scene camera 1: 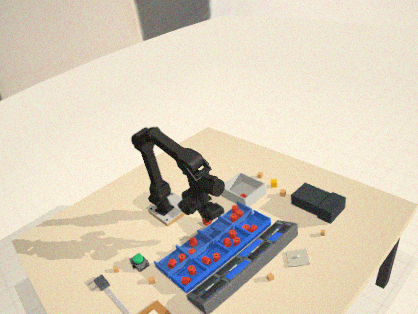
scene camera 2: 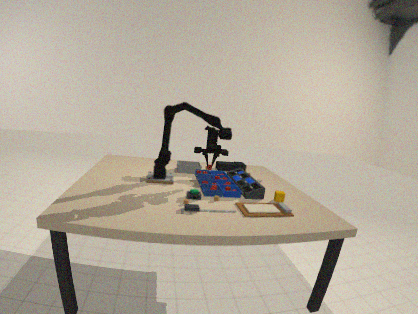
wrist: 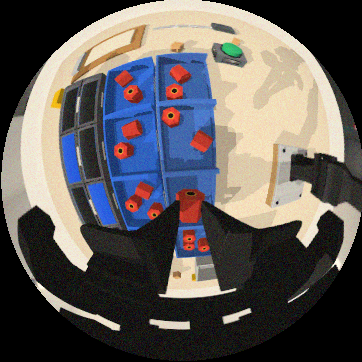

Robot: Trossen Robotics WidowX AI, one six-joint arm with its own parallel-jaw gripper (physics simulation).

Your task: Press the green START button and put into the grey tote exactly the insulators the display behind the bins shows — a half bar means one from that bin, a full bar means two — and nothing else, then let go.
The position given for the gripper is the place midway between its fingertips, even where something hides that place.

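A display [wrist: 98,122] is in the scene, together with the gripper [scene camera 1: 206,220], and the gripper can be seen in the wrist view [wrist: 190,204] as well.
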